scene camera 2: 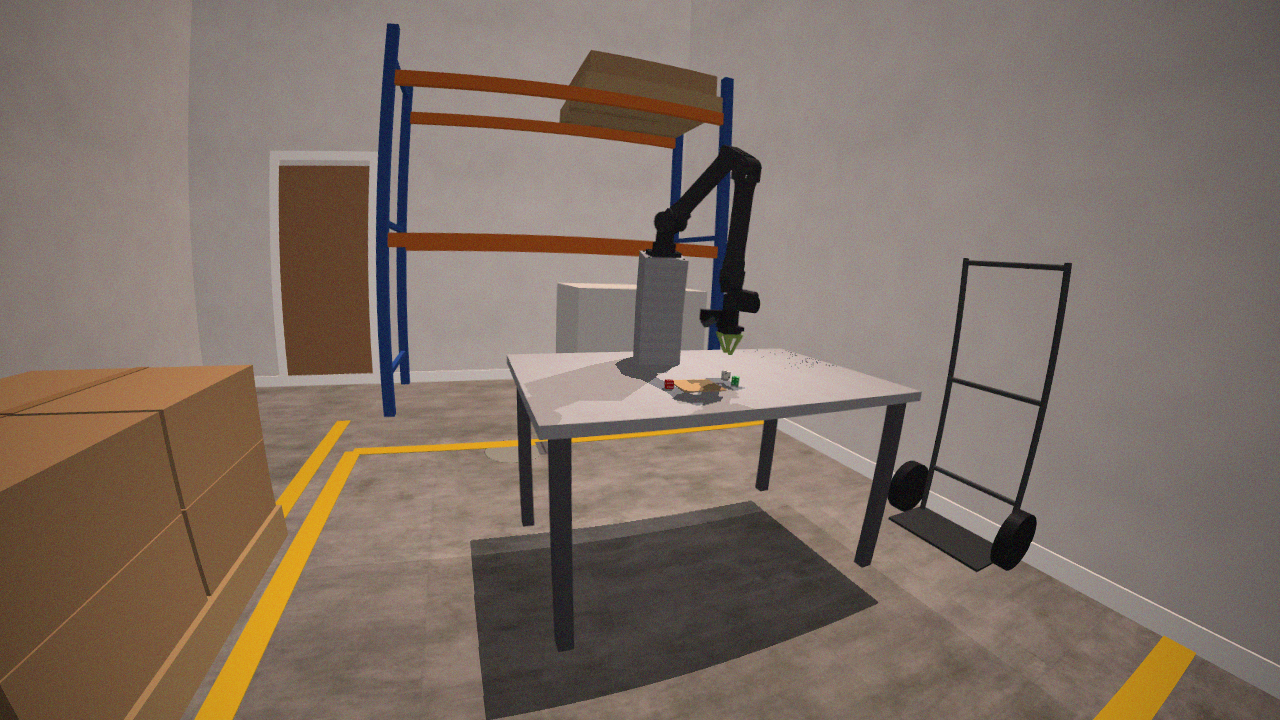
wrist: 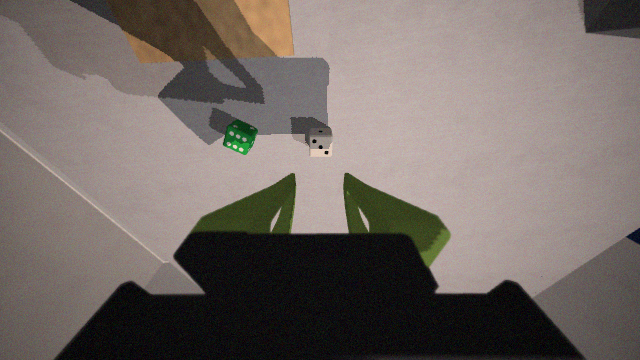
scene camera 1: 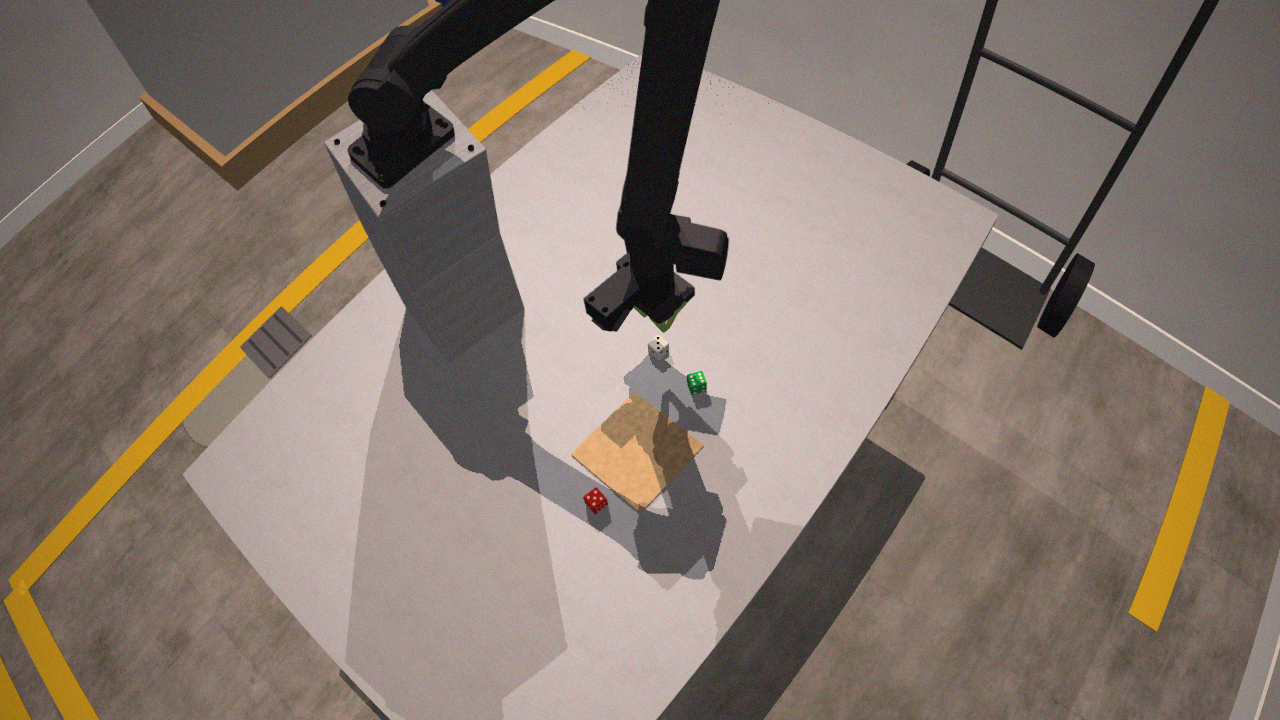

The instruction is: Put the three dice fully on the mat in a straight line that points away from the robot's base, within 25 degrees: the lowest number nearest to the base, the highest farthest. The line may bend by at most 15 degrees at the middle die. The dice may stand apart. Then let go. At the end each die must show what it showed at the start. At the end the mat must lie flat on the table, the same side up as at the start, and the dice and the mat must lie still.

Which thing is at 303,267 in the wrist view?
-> My gripper.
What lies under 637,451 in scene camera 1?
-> A tan mat.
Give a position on a tan mat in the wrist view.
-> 154,38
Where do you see a green die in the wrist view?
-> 239,136
